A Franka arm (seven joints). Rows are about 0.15 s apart.
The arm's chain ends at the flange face. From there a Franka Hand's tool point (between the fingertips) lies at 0.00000 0.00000 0.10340 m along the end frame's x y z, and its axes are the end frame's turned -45 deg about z.
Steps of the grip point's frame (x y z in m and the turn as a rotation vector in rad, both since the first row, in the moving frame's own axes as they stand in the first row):
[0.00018 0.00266 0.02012 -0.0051 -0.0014 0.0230]
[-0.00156 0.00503 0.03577 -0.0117 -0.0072 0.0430]
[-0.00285 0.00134 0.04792 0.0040 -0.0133 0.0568]
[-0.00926 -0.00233 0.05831 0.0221 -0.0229 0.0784]
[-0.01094 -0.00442 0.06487 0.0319 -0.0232 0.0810]
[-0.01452 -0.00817 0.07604 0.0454 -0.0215 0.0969]
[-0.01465 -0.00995 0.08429 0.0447 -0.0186 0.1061]
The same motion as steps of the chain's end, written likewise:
[0.00174 0.00128 0.02012 -0.0046 0.0026 0.0230]
[0.00215 0.00327 0.03578 -0.0134 0.0032 0.0430]
[0.00022 0.00232 0.04793 -0.0066 -0.0122 0.0568]
[-0.00491 0.00497 0.05836 -0.0006 -0.0318 0.0784]
[-0.00686 0.00541 0.06495 0.0062 -0.0390 0.0810]
[-0.01125 0.00647 0.07617 0.0169 -0.0473 0.0969]
[-0.01288 0.00547 0.08441 0.0185 -0.0448 0.1061]

